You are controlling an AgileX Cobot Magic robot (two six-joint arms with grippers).
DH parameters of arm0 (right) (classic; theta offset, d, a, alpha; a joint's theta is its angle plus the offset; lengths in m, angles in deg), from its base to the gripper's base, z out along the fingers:
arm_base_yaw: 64.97 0.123 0 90
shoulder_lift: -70.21 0 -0.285 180
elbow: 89.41 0 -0.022 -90
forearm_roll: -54.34 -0.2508 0 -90
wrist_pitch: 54.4 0 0.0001 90
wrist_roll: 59.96 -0.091 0 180
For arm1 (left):
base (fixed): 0 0 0 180
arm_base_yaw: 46.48 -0.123 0 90
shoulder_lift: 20.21 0 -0.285 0
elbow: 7.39 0 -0.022 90
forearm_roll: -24.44 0.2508 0 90
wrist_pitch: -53.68 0 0.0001 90
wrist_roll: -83.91 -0.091 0 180
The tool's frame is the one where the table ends.
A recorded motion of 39 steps. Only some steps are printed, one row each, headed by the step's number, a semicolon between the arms.
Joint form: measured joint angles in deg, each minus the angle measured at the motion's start. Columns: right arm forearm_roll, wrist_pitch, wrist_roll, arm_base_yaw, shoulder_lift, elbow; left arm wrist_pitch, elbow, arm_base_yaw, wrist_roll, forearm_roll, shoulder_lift.
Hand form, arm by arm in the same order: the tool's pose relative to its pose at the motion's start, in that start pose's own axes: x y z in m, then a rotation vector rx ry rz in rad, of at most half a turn. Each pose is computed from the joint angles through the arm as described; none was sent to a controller.
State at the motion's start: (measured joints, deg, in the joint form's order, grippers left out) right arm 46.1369 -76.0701 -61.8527 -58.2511 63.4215 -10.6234; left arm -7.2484 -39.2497 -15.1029 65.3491 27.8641 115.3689
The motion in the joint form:
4: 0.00 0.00 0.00 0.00 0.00 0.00; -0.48 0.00 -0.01 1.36 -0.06 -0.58
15: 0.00 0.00 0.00 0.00 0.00 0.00; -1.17 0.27 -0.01 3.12 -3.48 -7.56
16: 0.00 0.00 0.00 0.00 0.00 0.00; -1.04 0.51 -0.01 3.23 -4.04 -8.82
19: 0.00 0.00 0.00 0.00 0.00 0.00; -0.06 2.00 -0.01 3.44 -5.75 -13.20
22: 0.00 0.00 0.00 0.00 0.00 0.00; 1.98 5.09 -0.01 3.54 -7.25 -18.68
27: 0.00 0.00 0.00 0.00 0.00 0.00; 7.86 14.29 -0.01 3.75 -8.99 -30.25
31: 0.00 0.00 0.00 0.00 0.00 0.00; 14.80 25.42 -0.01 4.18 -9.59 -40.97
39: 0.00 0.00 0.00 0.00 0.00 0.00; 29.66 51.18 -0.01 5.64 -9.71 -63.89
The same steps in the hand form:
4: 0.0000 0.0000 0.0000 0.0000 0.0000 0.0000; 0.0003 0.0002 -0.0048 0.0000 -0.0018 -0.0249
15: 0.0000 0.0000 0.0000 0.0000 0.0000 0.0000; -0.0010 -0.0013 -0.0621 0.0180 -0.1172 -0.0868
16: 0.0000 0.0000 0.0000 0.0000 0.0000 0.0000; -0.0004 -0.0018 -0.0717 0.0205 -0.1389 -0.0932
19: 0.0000 0.0000 0.0000 0.0000 0.0000 0.0000; 0.0038 -0.0042 -0.1017 0.0264 -0.2113 -0.1102
22: 0.0000 0.0000 0.0000 0.0000 0.0000 0.0000; 0.0133 -0.0080 -0.1331 0.0262 -0.2920 -0.1239
27: 0.0000 0.0000 0.0000 0.0000 0.0000 0.0000; 0.0437 -0.0185 -0.1821 0.0090 -0.4369 -0.1454
31: 0.0000 0.0000 0.0000 0.0000 0.0000 0.0000; 0.0809 -0.0308 -0.2079 -0.0171 -0.5474 -0.1657
39: 0.0000 0.0000 0.0000 0.0000 0.0000 0.0000; 0.1745 -0.0624 -0.2234 -0.0772 -0.7465 -0.2093

